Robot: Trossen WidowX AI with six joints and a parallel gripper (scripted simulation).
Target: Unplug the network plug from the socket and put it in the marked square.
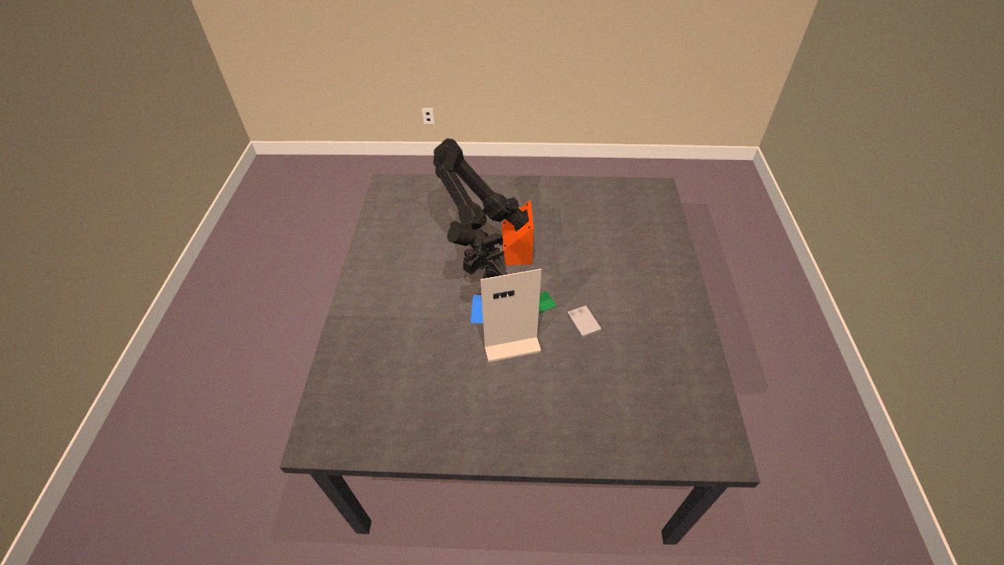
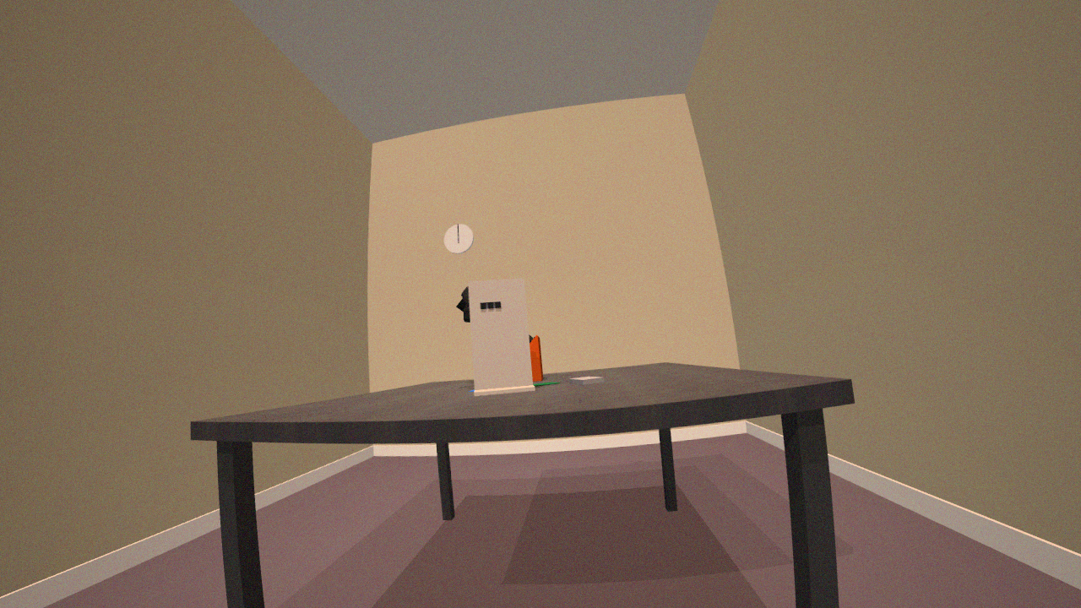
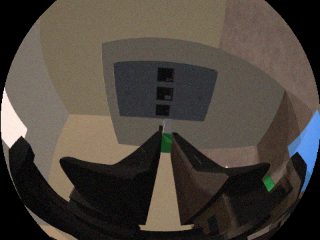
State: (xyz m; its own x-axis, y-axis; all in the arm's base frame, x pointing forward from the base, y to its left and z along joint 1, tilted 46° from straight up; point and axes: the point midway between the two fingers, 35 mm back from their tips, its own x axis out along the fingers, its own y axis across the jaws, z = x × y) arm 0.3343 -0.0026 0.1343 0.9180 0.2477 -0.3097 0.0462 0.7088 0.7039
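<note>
Now: the blue square 9 cm behind my gripper tip, 5 cm to the right of it and 25 cm below it. From my gripper tip the other things lie so: beige panel: 6 cm ahead, 10 cm below; then green plug: right at my gripper tip.
</note>
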